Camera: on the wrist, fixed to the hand. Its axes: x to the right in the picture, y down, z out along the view.
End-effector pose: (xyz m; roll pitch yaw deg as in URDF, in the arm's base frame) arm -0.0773 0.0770 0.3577 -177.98 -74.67 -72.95
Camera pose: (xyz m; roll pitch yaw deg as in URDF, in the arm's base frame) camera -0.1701 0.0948 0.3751 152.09 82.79 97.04
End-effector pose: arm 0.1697 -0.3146 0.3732 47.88 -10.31 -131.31
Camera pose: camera 0.2388 -0.3755 0.4007 -62.99 5.42 55.49
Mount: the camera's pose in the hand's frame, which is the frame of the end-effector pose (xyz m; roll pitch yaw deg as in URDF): 0.0051 0.0818 -0.0502 -16.11 -8.27 -179.03
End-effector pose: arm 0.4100 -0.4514 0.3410 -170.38 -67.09 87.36
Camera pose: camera 0.4975 -0.4865 0.3596 145.84 74.91 -101.60
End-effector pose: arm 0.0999 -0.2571 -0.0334 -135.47 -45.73 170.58
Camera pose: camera 0.0965 -0.1617 -0.0448 111.80 50.52 -19.64
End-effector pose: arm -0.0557 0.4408 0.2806 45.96 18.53 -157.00
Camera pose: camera -0.0308 0.3504 0.3016 -64.59 -23.44 30.20
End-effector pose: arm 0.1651 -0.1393 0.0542 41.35 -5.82 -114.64
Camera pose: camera 0.2496 -0.1818 0.0710 -57.06 0.22 71.54
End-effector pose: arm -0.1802 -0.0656 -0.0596 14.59 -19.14 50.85
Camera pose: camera -0.2426 0.0032 -0.0844 -29.82 11.36 -126.08
